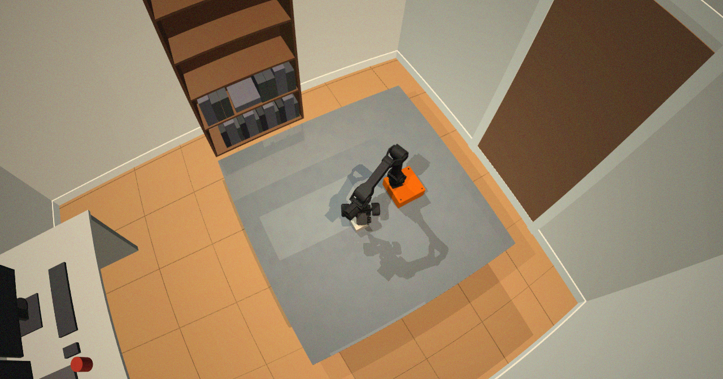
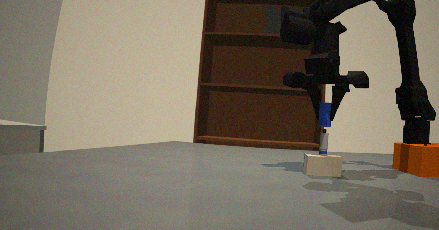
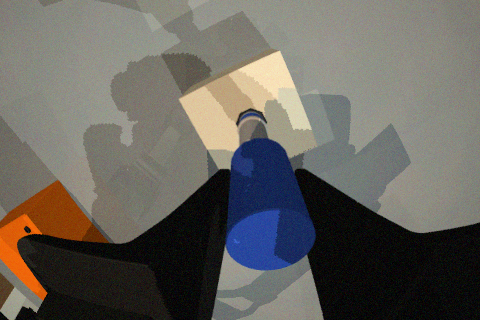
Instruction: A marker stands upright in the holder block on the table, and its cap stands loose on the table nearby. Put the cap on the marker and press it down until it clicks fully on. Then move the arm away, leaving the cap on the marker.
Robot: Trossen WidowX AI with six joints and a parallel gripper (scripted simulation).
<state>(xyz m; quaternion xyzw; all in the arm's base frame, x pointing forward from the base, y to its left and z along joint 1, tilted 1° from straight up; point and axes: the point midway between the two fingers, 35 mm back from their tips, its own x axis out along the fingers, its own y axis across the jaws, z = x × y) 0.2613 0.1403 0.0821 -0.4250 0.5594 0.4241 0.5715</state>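
The cream holder block is 9 cm below my gripper tip. From my gripper tip the other things lie so: blue cap (1 cm above).
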